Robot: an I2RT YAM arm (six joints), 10 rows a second.
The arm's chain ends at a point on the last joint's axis. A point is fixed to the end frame.
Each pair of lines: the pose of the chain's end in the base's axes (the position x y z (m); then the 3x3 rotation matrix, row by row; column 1 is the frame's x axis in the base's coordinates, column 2 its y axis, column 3 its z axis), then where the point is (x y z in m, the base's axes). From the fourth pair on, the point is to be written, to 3 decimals.
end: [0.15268 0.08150 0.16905], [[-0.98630 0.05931 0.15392], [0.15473 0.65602 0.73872], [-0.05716 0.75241 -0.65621]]
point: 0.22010 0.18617 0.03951
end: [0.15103 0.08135 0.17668], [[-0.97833 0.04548 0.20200], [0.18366 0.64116 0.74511], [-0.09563 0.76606 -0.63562]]
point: 0.22676 0.18625 0.05201
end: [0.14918 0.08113 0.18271], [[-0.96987 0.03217 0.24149], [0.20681 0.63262 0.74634], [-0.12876 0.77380 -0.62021]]
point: 0.23169 0.18546 0.06193
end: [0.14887 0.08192 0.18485], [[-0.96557 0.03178 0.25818], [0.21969 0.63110 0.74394], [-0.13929 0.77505 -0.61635]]
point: 0.234 0.185 0.065
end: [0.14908 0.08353 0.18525], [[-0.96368 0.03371 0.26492], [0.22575 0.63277 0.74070], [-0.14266 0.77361 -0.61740]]
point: 0.235 0.186 0.066
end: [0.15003 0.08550 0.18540], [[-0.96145 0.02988 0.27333], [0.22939 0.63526 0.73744], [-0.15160 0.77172 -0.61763]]
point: 0.238 0.187 0.066
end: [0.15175 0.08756 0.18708], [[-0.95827 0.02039 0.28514], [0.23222 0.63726 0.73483], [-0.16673 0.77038 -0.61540]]
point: 0.242 0.189 0.069
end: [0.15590 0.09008 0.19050], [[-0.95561 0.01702 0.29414], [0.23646 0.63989 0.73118], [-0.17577 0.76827 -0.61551]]
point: 0.247 0.190 0.073
